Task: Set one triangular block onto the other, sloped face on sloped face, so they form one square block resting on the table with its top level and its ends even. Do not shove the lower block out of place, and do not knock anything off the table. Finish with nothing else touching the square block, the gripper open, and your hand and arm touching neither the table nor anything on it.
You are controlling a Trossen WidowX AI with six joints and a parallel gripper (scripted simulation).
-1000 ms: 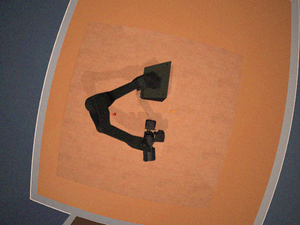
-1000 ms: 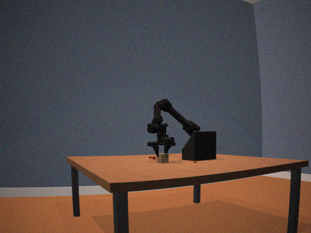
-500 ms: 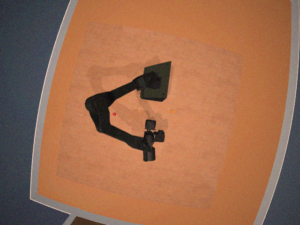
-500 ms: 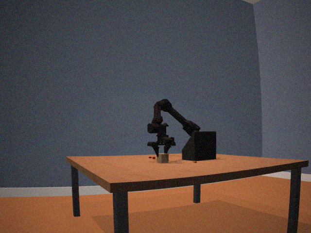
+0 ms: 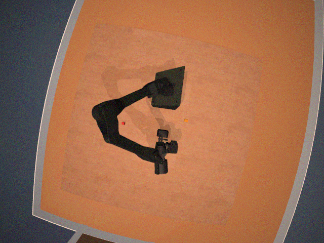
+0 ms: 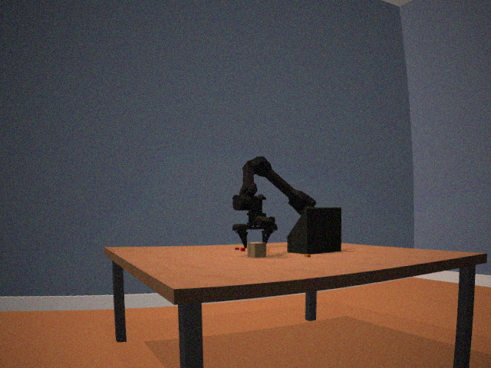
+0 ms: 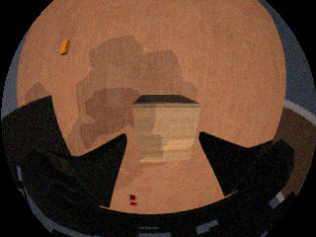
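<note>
My gripper tip is now 1 cm below the triangular block. Also, from my gripper tip: orange cube (17 cm behind, 14 cm to the left, 3 cm below).
</note>
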